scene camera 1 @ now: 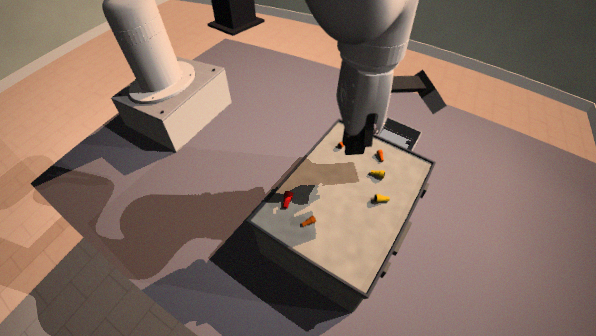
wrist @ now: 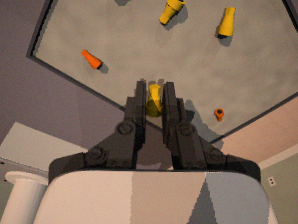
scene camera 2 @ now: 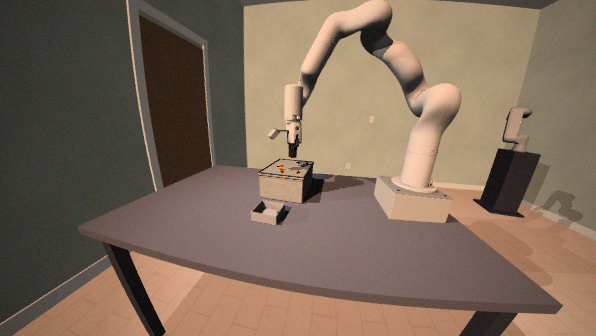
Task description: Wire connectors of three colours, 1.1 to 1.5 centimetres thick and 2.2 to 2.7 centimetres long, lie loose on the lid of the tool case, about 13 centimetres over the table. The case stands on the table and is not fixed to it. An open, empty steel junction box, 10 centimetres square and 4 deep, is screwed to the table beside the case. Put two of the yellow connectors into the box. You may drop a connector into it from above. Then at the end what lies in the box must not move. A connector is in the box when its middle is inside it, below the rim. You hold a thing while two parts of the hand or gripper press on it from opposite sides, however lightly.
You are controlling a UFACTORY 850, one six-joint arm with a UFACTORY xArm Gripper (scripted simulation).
A tool case shows in scene camera 1, in the wrist view and in scene camera 2 [292,188]. The same spot on the tool case: [wrist: 242,74] is [scene camera 1: 351,224].
